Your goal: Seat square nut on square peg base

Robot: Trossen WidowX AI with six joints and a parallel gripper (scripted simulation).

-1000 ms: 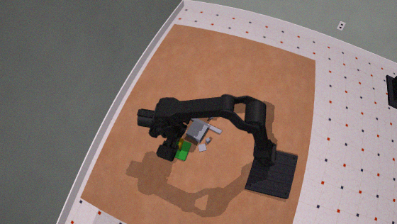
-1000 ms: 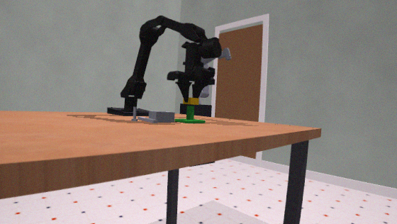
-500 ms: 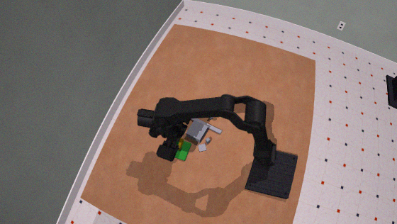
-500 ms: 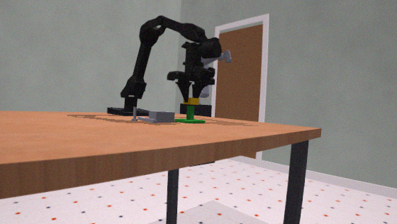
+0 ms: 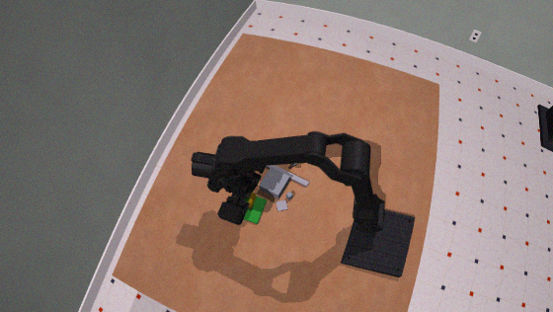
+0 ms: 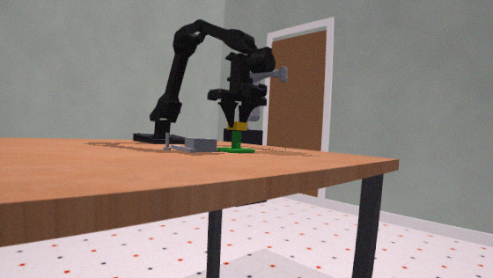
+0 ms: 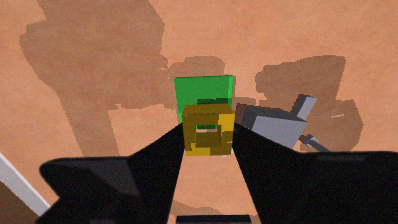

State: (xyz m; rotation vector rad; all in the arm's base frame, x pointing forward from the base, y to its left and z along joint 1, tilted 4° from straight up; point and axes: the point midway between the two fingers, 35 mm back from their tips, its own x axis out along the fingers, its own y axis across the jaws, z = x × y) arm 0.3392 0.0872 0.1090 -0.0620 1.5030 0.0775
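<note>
My hand is 100 mm above the grey square plate, 80 mm past it and 50 mm to the left of it. From my hand the other things lie so: grey pin (190 mm to the right, 90 mm below, 60 mm behind); then grey block (100 mm to the right, 90 mm below, 40 mm behind).
</note>
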